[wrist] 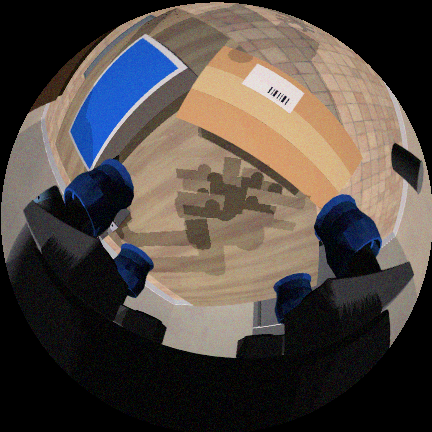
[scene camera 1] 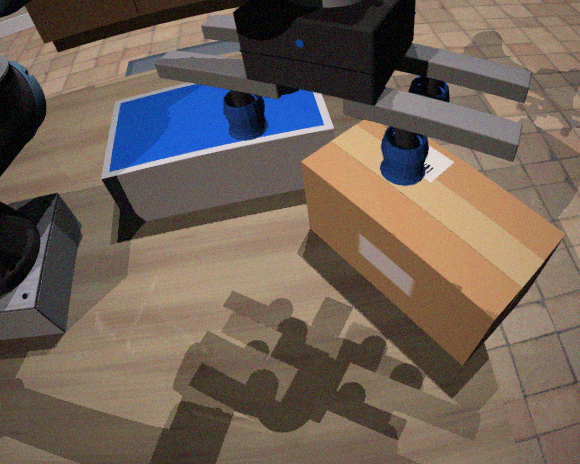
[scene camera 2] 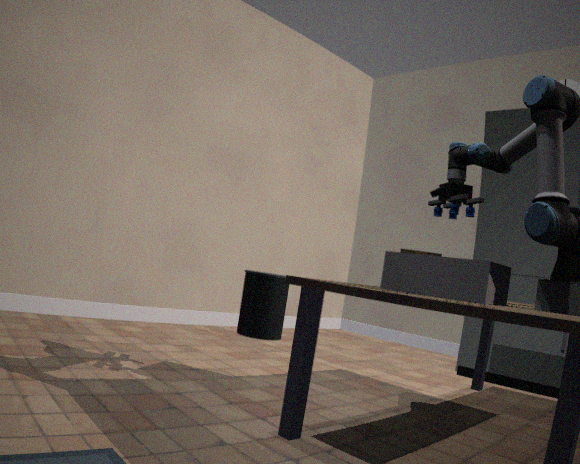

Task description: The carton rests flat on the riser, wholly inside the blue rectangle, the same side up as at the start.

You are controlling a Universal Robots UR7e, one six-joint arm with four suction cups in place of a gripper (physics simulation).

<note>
My suction head [scene camera 1: 404,167] holds nothing. The cup is 27 cm from the middle of a brown cardboard carton [scene camera 1: 455,252], above it.
The brown cardboard carton also shows in the wrist view [wrist: 237,96]. My suction head also shows in the wrist view [wrist: 343,229].
</note>
